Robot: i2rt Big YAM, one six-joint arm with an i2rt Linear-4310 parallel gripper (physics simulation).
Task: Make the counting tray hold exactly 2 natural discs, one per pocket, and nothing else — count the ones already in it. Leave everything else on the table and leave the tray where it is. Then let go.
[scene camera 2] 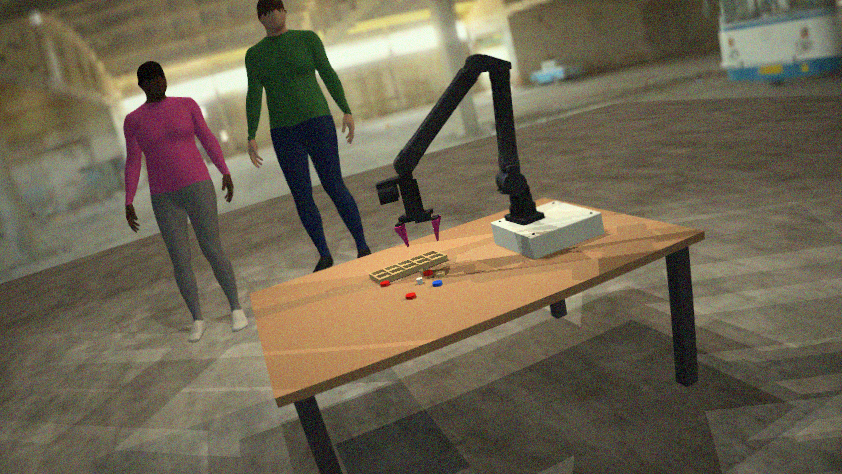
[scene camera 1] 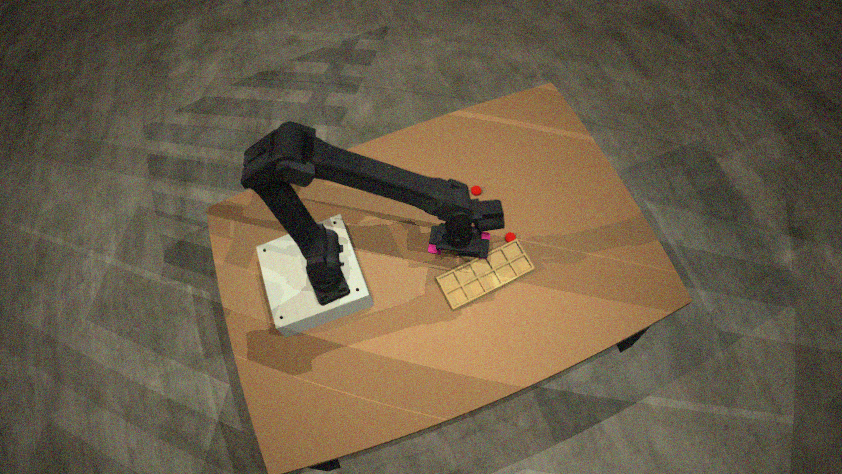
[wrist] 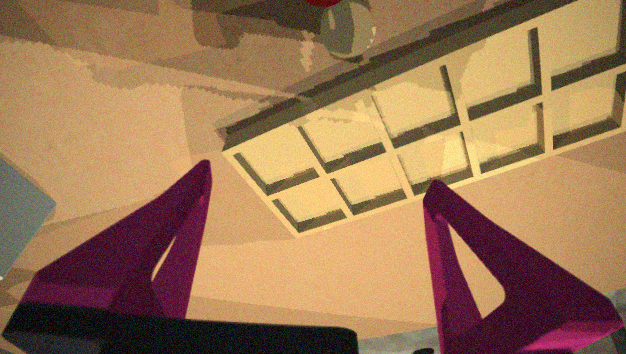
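Note:
The wooden counting tray (scene camera 1: pixel 493 287) (scene camera 2: pixel 413 271) (wrist: pixel 310 173) lies on the table; no disc shows in its visible pockets. A natural disc (wrist: pixel 347 31), partly shaded, lies beside the tray's long side, next to a red disc cut off at the wrist view's top edge. In scene camera 2 a natural disc (scene camera 2: pixel 440 273) lies right of a red disc (scene camera 2: pixel 428 273); another pale disc partly shows between that red disc and the tray. My gripper (scene camera 1: pixel 459 242) (scene camera 2: pixel 422 242) (wrist: pixel 323 180) is open and empty, above the table by the tray's end nearer the base. In scene camera 1 the arm hides the natural discs.
A blue disc (scene camera 2: pixel 437 283), a small white cube (scene camera 2: pixel 419 280) and two more red discs, one (scene camera 1: pixel 476 190) (scene camera 2: pixel 410 296) farther out and one (scene camera 1: pixel 510 237) (scene camera 2: pixel 384 283) at the tray's far end, lie nearby. The white base block (scene camera 1: pixel 282 282) (scene camera 2: pixel 559 226) carries the arm. Two people stand beyond the table.

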